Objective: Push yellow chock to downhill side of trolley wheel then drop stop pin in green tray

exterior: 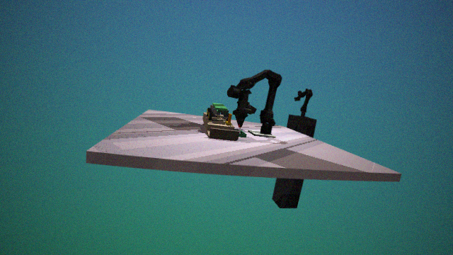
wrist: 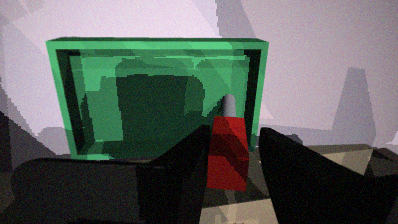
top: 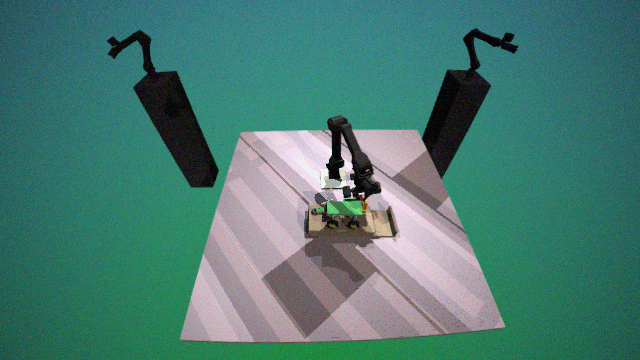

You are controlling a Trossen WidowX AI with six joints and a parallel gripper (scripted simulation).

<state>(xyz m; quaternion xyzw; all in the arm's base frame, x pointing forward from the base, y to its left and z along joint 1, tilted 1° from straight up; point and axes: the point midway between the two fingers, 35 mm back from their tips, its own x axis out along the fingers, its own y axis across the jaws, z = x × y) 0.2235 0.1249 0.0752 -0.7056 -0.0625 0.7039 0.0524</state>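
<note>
Now: gripper tip 1 cm above the red-headed stop pin. Round my gripper tip: green-topped trolley: 12 cm to the right, 12 cm ahead, 5 cm above; then yellow chock: 7 cm ahead, 3 cm above, 2 cm to the right; then tan ramp: 12 cm to the right, 12 cm ahead, 1 cm below.
</note>
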